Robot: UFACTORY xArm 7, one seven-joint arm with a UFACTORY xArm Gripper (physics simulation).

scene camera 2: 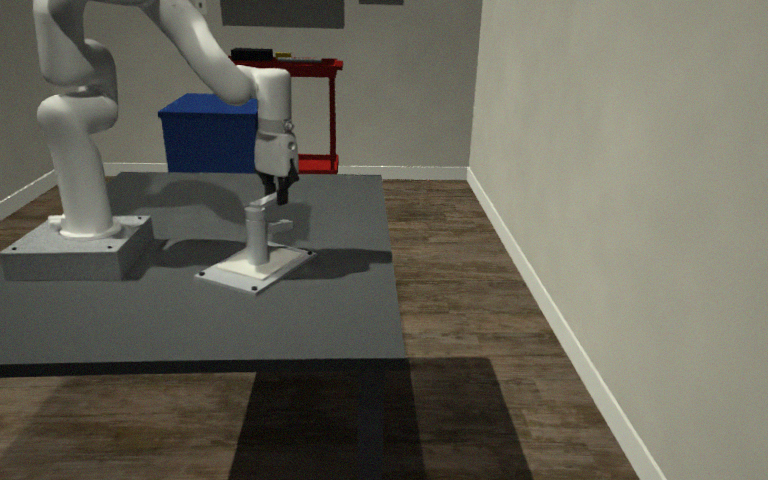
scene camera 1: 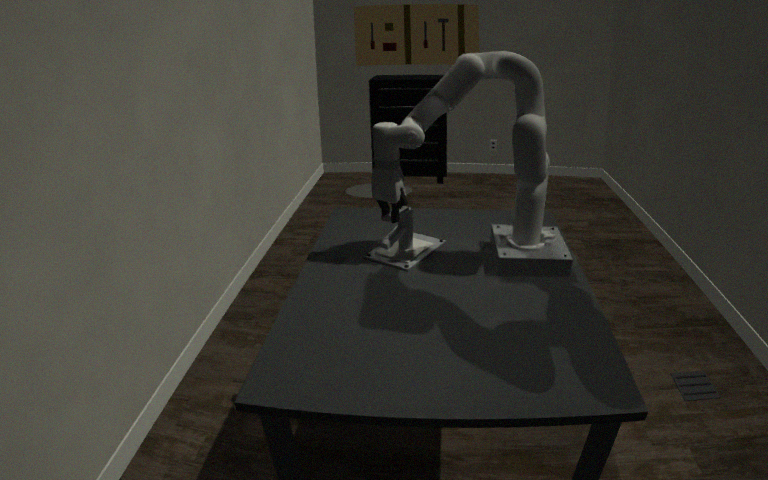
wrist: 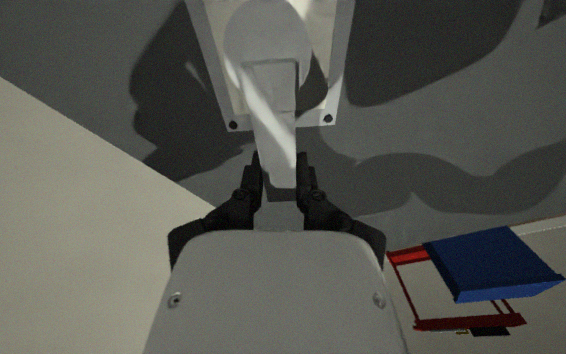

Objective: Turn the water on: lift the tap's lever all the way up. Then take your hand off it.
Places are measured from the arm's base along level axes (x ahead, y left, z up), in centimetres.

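Pixels of known places: gripper, fingertip midpoint: [scene camera 2: 276,202] [scene camera 1: 390,220] [wrist: 279,163]; arm's base, origin of the base link: [scene camera 2: 91,231] [scene camera 1: 525,242].
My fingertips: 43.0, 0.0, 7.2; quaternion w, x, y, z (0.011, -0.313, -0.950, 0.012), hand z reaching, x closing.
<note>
Ahead of a thing's pixels: the offset from my fingertips to its middle, as dx, dy, dz. "*": to the spot under its first point. Level surfaces: height alone.
The grey-white tap @(* -4.5, -4.7, -6.5) [scene camera 1: 406,233] [scene camera 2: 257,240] [wrist: 265,30] stands upright on a pale square base plate on the table. Its lever @(-1.3, -2.2, +1.5) [scene camera 2: 265,200] [wrist: 275,130] extends from the top of the tap and slopes up a little toward its free end. The spout @(-0.6, -1.0, -5.8) [scene camera 1: 387,242] [scene camera 2: 281,225] sticks out below it on the same side. My gripper [scene camera 1: 390,217] [scene camera 2: 276,198] [wrist: 279,163] points down and is shut on the lever near its free end, with one black finger on each side. In scene camera 1 the fingers partly hide the lever.
The tap's base plate [scene camera 1: 396,262] [scene camera 2: 226,279] lies on the dark table @(dz -13.6) [scene camera 1: 430,362] [scene camera 2: 169,322], to the side of the arm's base block [scene camera 1: 532,266] [scene camera 2: 62,263]. A blue box [scene camera 2: 209,138] [wrist: 495,262] and a red cart [scene camera 2: 333,118] stand beyond the table.
</note>
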